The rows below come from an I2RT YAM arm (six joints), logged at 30 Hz.
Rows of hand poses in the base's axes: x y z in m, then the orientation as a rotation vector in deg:
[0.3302 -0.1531 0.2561 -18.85 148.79 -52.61]
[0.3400 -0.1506 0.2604 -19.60 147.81 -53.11]
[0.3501 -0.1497 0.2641 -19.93 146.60 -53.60]
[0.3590 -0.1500 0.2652 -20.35 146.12 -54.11]
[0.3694 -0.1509 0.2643 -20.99 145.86 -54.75]
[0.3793 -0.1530 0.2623 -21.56 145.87 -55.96]
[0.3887 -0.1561 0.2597 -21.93 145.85 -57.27]
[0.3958 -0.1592 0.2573 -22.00 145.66 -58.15]
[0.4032 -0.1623 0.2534 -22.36 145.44 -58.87]
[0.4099 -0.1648 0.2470 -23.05 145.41 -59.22]
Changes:
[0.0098 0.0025 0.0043 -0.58 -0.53 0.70]
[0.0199 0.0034 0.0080 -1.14 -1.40 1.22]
[0.0288 0.0031 0.0091 -1.62 -1.59 1.53]
[0.0392 0.0022 0.0082 -2.19 -1.48 1.87]
[0.0491 0.0001 0.0062 -3.10 -1.03 1.94]
[0.0585 -0.0030 0.0036 -4.06 -0.64 1.86]
[0.0656 -0.0061 0.0012 -4.70 -0.60 1.76]
[0.0730 -0.0092 -0.0027 -5.28 -0.51 1.89]
[0.0797 -0.0117 -0.0091 -5.62 -0.22 2.24]

